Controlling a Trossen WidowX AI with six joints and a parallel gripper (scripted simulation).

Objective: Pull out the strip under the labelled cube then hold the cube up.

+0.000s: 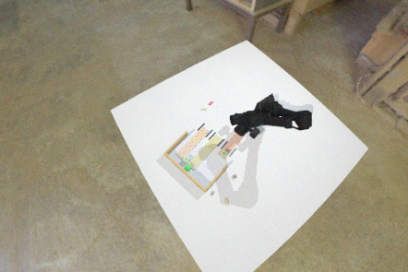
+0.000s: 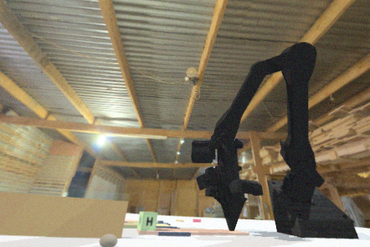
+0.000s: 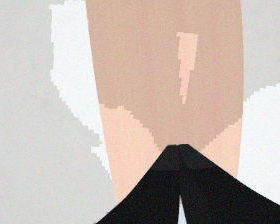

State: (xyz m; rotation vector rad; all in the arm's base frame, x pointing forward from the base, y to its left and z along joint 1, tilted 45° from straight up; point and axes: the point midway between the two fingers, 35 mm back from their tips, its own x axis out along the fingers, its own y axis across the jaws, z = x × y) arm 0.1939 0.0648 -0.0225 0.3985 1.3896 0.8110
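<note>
Now: the dark pebble 21 cm ahead of my gripper tip and 21 cm to the left of it. From my gripper tip the other things lie so: red piece (6 cm ahead, 29 cm to the right).
</note>
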